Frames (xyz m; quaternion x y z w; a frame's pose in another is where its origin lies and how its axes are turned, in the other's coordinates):
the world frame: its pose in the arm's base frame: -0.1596 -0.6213 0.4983 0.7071 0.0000 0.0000 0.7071
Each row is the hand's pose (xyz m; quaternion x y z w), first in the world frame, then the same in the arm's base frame.
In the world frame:
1: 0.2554 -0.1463 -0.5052 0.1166 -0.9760 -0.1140 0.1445
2: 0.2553 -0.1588 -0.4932 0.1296 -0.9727 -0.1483 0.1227
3: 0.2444 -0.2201 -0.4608 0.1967 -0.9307 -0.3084 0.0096
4: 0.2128 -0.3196 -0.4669 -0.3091 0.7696 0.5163 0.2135
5: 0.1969 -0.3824 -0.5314 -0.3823 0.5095 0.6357 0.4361
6: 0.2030 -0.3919 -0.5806 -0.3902 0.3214 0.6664 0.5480
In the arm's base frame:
1: 0.0958 -0.1161 0.3520 0.1846 -0.6095 -0.7707 0.0197
2: 0.0957 -0.1281 0.3395 -0.1784 0.5829 0.7927 0.0049
3: 0.0848 -0.1605 0.2782 -0.1459 0.4400 0.8761 0.1323
4: 0.0532 -0.1544 0.1787 -0.0676 0.1791 0.9093 0.3695
5: 0.0373 -0.0899 0.1159 0.0380 -0.0892 0.8098 0.5787
6: 0.0434 -0.0407 0.1064 0.1116 -0.2440 0.6985 0.6634

